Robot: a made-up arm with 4 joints.
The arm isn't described. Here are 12 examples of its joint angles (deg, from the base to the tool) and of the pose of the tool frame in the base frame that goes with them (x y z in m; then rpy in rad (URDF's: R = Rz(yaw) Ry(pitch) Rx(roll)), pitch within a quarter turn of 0, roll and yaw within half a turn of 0).
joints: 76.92 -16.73 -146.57 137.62
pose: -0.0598 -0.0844 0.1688 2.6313 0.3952 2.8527
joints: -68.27 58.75 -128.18 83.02
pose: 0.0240 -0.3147 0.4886 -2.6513 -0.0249 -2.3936
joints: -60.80 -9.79 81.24 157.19
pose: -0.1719 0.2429 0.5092 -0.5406 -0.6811 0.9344
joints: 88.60 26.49 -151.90 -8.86
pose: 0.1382 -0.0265 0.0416 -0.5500 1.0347 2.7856
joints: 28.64 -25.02 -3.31 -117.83
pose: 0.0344 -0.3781 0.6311 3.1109 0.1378 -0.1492
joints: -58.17 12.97 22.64 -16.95
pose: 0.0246 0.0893 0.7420 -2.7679 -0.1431 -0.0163
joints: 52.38 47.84 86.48 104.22
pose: 0.1028 -0.6049 0.1967 3.0813 -0.8196 -1.5663
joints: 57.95 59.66 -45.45 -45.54
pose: 0.2795 -0.2655 0.4821 -2.3206 -0.1096 1.5285
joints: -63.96 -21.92 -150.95 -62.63
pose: -0.1744 -0.1804 0.2903 1.6305 0.6593 2.8775
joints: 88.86 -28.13 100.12 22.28
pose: -0.2137 -0.4603 0.2019 0.5275 -0.2007 -1.4621
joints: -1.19 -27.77 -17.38 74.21
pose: 0.0393 -0.2360 0.6086 -0.2785 0.3264 -0.4944
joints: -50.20 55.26 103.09 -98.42
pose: -0.1853 -0.2752 0.8191 2.0889 -0.9406 1.5246
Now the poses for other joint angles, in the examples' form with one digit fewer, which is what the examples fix.
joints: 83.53 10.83 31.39 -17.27
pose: 0.158 -0.563 0.194 -0.186 -0.799 -0.264
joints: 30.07 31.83 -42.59 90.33
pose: 0.200 -0.287 0.461 0.295 0.353 0.948
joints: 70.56 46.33 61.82 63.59
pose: 0.213 -0.563 0.164 2.295 -0.956 -1.281
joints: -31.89 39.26 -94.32 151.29
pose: 0.134 -0.242 0.371 -1.245 1.015 -1.900
